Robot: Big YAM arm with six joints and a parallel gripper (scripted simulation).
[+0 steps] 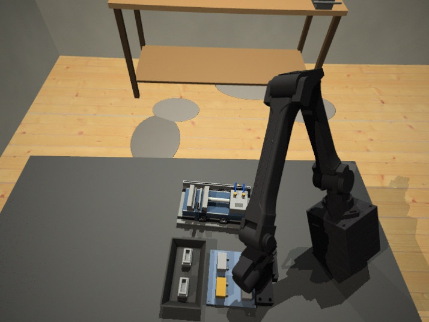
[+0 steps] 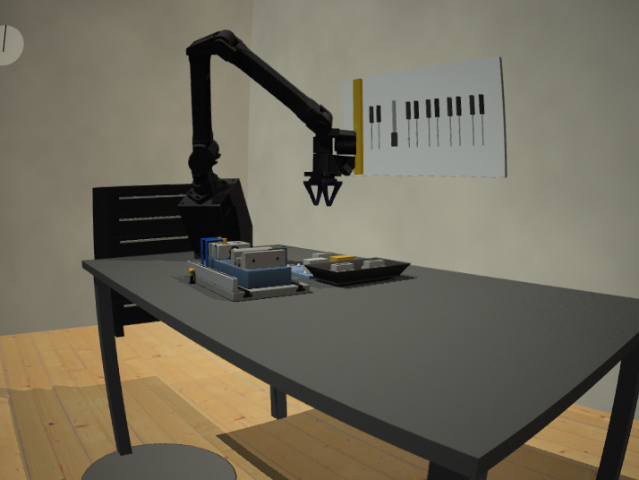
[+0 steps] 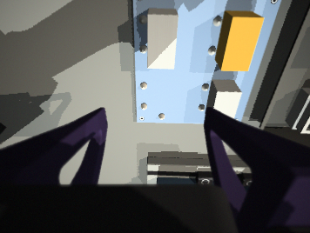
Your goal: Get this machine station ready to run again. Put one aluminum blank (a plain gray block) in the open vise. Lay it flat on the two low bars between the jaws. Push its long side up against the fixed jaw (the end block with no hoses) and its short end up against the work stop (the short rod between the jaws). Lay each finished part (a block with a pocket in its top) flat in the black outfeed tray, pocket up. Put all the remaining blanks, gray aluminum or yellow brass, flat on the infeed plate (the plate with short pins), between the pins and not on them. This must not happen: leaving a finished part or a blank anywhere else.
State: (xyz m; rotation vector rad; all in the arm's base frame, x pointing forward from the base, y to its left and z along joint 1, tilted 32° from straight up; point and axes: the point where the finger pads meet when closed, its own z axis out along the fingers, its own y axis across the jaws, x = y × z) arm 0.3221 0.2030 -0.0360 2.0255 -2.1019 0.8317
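The gray aluminum blank lies 160 mm below my hand and 10 mm ahead of it. The rest, counted from my hand: brass blank (160 mm below, 100 mm ahead, 10 mm to the right); infeed plate (190 mm below, 50 mm to the right, 50 mm ahead); work stop rod (300 mm to the right, 170 mm ahead, 100 mm below).
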